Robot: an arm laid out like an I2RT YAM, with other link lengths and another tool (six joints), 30 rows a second.
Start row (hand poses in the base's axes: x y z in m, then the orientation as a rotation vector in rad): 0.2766 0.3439 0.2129 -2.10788 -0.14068 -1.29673
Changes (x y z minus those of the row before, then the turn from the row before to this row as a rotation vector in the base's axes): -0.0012 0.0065 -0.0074 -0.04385 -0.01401 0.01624; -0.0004 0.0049 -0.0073 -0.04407 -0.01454 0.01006; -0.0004 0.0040 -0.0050 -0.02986 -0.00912 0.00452; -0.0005 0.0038 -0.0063 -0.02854 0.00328 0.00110; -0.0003 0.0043 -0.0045 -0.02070 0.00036 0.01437; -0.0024 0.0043 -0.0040 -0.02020 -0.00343 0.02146; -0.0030 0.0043 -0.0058 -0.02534 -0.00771 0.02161; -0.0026 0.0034 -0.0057 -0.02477 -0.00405 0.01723; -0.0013 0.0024 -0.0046 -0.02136 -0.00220 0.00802; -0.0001 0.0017 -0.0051 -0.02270 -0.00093 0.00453; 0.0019 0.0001 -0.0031 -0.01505 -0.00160 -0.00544; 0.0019 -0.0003 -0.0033 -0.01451 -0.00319 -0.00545; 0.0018 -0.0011 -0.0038 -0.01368 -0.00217 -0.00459; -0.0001 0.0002 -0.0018 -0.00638 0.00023 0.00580; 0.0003 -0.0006 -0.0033 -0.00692 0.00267 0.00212; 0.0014 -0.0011 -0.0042 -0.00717 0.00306 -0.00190; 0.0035 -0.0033 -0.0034 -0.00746 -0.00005 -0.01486; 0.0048 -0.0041 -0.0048 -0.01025 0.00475 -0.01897; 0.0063 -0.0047 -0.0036 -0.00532 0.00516 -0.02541; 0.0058 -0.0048 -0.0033 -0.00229 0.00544 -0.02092
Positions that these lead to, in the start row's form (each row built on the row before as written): 0.2754 0.3504 0.2055 -2.13043 -0.19349 -1.31014; 0.2750 0.3553 0.1982 -2.15440 -0.24089 -1.32732; 0.2746 0.3593 0.1932 -2.17167 -0.27067 -1.33926; 0.2741 0.3631 0.1869 -2.19672 -0.29134 -1.33883; 0.2738 0.3674 0.1824 -2.20777 -0.32162 -1.33334; 0.2714 0.3717 0.1784 -2.21270 -0.36057 -1.32814; 0.2684 0.3760 0.1726 -2.21880 -0.40517 -1.32799; 0.2658 0.3794 0.1669 -2.22822 -0.44353 -1.32552; 0.2645 0.3818 0.1623 -2.24027 -0.46904 -1.32517; 0.2644 0.3835 0.1572 -2.25579 -0.49156 -1.32500; 0.2663 0.3836 0.1541 -2.26997 -0.49789 -1.33015; 0.2682 0.3833 0.1508 -2.28283 -0.50436 -1.33718; 0.2700 0.3822 0.1470 -2.29512 -0.51080 -1.34252; 0.2699 0.3824 0.1452 -2.29716 -0.52200 -1.33975; 0.2702 0.3818 0.1419 -2.30301 -0.52886 -1.33573; 0.2716 0.3807 0.1377 -2.31151 -0.53144 -1.33309; 0.2751 0.3774 0.1343 -2.32579 -0.52109 -1.34021; 0.2799 0.3733 0.1295 -2.34723 -0.50681 -1.34334; 0.2862 0.3686 0.1259 -2.36843 -0.48116 -1.34845; 0.2920 0.3638 0.1226 -2.38474 -0.45785 -1.35090
